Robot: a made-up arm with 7 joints. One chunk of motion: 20 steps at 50 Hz.
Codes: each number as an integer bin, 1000 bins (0 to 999) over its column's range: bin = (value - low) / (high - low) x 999, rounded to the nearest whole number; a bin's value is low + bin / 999 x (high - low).
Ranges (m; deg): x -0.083..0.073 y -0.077..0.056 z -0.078..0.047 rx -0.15..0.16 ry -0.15..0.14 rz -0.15..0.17
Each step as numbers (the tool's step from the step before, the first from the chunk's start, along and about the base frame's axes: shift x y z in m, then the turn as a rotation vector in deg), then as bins.
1 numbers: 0.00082 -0.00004 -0.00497 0.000 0.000 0.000
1 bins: 537 578 584 483 517 468
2 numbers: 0.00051 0.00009 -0.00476 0.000 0.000 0.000
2 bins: 535 579 585 483 517 468
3 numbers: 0.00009 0.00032 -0.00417 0.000 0.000 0.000
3 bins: 532 581 590 483 517 468
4 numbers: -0.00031 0.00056 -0.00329 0.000 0.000 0.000
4 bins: 530 583 597 483 517 468
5 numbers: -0.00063 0.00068 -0.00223 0.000 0.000 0.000
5 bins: 527 583 606 483 517 468
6 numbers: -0.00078 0.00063 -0.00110 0.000 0.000 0.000
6 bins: 527 583 615 483 517 468
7 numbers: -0.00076 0.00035 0.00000 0.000 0.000 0.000
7 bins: 527 581 623 483 517 468
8 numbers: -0.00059 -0.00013 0.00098 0.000 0.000 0.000
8 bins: 528 577 631 483 517 468
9 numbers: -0.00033 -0.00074 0.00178 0.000 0.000 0.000
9 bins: 529 573 638 483 517 468
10 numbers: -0.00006 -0.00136 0.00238 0.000 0.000 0.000
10 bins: 531 568 642 483 517 468
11 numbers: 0.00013 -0.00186 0.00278 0.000 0.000 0.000
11 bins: 532 564 646 483 517 468
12 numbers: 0.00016 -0.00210 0.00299 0.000 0.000 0.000
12 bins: 533 563 647 483 517 468
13 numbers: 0.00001 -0.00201 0.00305 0.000 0.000 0.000
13 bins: 532 563 648 483 517 468
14 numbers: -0.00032 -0.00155 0.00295 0.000 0.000 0.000
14 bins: 529 567 647 483 517 468
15 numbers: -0.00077 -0.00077 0.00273 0.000 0.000 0.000
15 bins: 527 573 645 483 517 468
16 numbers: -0.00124 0.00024 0.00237 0.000 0.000 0.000
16 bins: 524 580 642 483 517 468
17 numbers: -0.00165 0.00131 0.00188 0.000 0.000 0.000
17 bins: 521 588 638 483 517 468
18 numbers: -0.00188 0.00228 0.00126 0.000 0.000 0.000
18 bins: 519 595 633 483 517 468
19 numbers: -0.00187 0.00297 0.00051 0.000 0.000 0.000
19 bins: 520 601 627 483 517 468
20 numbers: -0.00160 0.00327 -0.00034 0.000 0.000 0.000
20 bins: 521 603 621 483 517 468
